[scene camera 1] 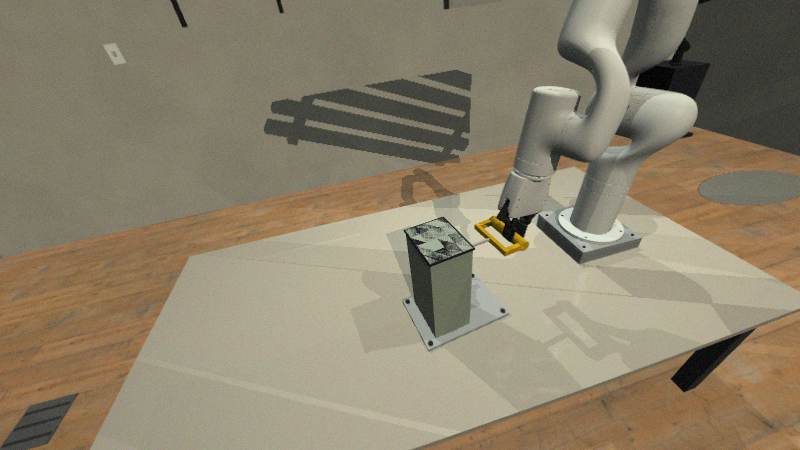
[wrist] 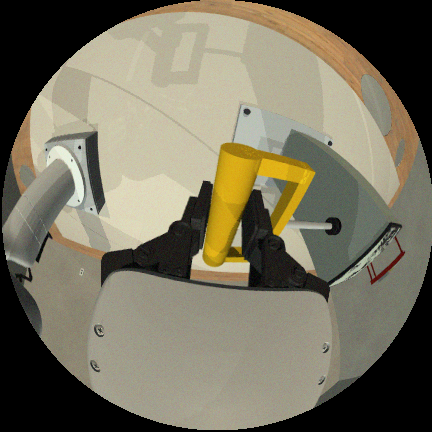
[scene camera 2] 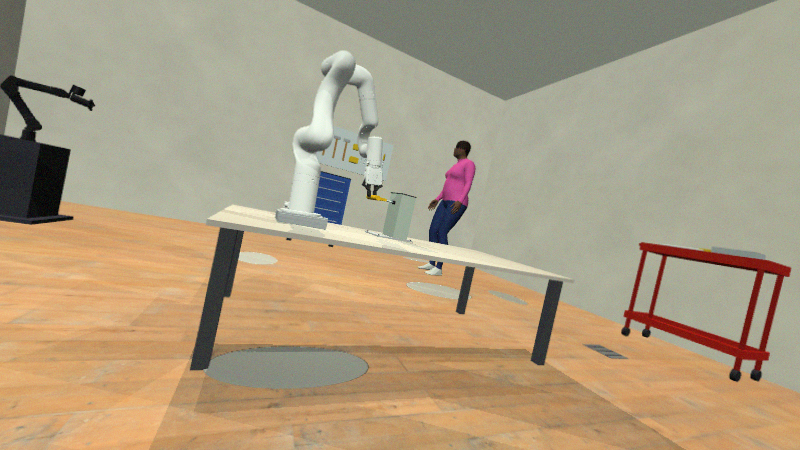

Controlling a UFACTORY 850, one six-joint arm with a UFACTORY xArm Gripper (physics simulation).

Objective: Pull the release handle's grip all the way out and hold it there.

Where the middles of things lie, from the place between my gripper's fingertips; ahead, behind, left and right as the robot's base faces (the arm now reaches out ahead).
Now: hand 160 mm short of the bolted plate (scene camera 1: 485,308), 10 mm to the right of it and 200 mm above it.
